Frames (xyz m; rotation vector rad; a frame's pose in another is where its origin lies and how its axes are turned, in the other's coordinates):
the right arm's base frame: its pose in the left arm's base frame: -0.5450 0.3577 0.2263 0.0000 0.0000 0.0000
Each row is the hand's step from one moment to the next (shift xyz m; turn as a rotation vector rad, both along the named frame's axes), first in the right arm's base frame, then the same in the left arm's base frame.
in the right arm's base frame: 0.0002 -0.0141 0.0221 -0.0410 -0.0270 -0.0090
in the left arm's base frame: 0.0002 -0.0141 0.0221 -0.0410 -0.0270 -0.0090
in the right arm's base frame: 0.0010 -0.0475 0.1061 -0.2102 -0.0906 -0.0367
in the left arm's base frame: 0.0010 -0.0475 0.1061 -0.2102 -0.0906 -0.0367
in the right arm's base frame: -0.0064 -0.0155 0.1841 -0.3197 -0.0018 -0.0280
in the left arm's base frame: -0.0064 -0.0155 0.1841 -0.3197 -0.0018 -0.0280
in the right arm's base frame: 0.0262 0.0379 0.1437 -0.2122 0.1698 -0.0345
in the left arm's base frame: 0.0262 0.0379 0.1437 -0.2122 0.1698 -0.0345
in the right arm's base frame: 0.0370 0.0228 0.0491 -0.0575 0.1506 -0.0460
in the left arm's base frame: 0.0370 0.0228 0.0491 -0.0575 0.1506 -0.0460
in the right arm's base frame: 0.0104 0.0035 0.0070 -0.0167 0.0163 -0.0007
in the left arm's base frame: 0.0104 0.0035 0.0070 -0.0167 0.0163 -0.0007
